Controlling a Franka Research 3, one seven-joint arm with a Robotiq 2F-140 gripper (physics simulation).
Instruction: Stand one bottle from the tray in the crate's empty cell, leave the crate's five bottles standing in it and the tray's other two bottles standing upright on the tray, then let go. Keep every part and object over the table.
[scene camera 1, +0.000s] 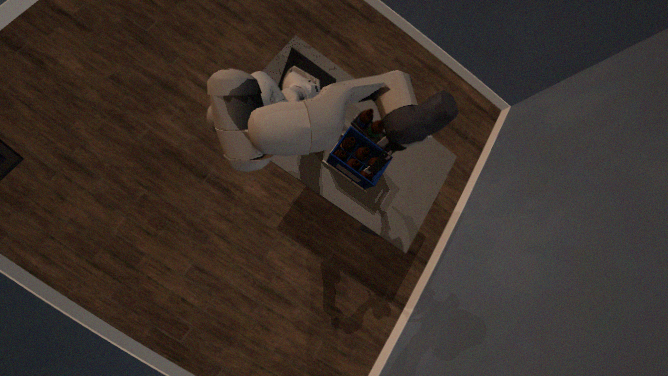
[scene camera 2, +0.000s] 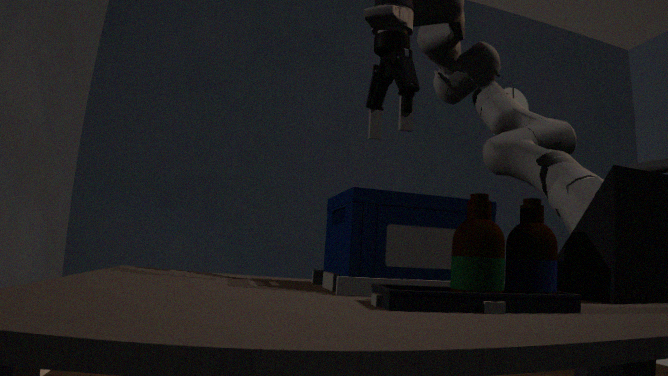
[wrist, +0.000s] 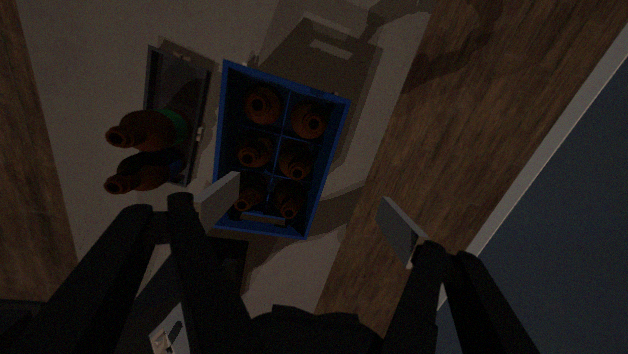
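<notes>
The blue crate (scene camera 1: 348, 174) (scene camera 2: 367, 240) (wrist: 327, 172) stands on the table with a brown bottle in each cell in the wrist view, in two columns of three. One of them (wrist: 262, 105) is in a far corner cell. The dark tray (scene camera 2: 425, 302) (wrist: 200, 107) lies beside the crate. On it a bottle with a green band (scene camera 2: 478, 250) (wrist: 150, 131) and a bottle with a blue band (scene camera 2: 531, 252) (wrist: 142, 175) stand upright. My gripper (scene camera 2: 391, 132) (wrist: 310, 196) is open and empty, high above the crate. Its fingertips are hidden in scene camera 1's view.
The table (scene camera 1: 425, 175) (scene camera 2: 200, 310) carries crate and tray. A dark, slanted block (scene camera 2: 630, 240) stands at the right in scene camera 2's view, near the arm's base. The table's edge runs beyond the crate in the wrist view, with wooden floor (wrist: 400, 150) past it.
</notes>
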